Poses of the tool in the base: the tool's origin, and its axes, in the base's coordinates. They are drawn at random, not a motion.
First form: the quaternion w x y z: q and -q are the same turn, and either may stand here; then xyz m.
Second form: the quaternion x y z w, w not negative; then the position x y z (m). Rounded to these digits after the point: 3 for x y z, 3 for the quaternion.
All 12 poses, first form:
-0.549, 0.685, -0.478, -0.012, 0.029, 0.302, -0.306
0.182, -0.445, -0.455, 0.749, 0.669, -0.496, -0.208
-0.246, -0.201, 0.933, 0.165, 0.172, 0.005, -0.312
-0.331, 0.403, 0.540, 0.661, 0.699, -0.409, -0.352
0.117, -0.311, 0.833, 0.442, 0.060, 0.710, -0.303
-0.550, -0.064, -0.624, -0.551, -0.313, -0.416, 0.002
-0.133, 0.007, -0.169, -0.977, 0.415, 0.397, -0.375
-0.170, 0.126, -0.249, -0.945, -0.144, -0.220, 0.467
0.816, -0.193, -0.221, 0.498, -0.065, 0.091, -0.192
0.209, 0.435, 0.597, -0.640, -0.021, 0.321, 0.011
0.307, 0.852, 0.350, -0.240, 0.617, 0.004, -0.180
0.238, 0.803, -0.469, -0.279, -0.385, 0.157, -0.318
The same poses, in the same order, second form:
-0.685, 0.478, 0.012, 0.549, 0.029, 0.302, -0.306
-0.445, -0.455, 0.749, 0.182, 0.669, -0.496, -0.208
0.201, -0.933, -0.165, 0.246, 0.172, 0.005, -0.312
-0.403, -0.540, -0.661, 0.331, 0.699, -0.409, -0.352
-0.311, 0.833, 0.442, 0.117, 0.060, 0.710, -0.303
0.064, 0.624, 0.551, 0.550, -0.313, -0.416, 0.002
-0.007, 0.169, 0.977, 0.133, 0.415, 0.397, -0.375
-0.126, 0.249, 0.945, 0.170, -0.144, -0.220, 0.467
-0.193, -0.221, 0.498, 0.816, -0.065, 0.091, -0.192
0.435, 0.597, -0.640, 0.209, -0.021, 0.321, 0.011
0.852, 0.350, -0.240, 0.307, 0.617, 0.004, -0.180
0.803, -0.469, -0.279, 0.238, -0.385, 0.157, -0.318

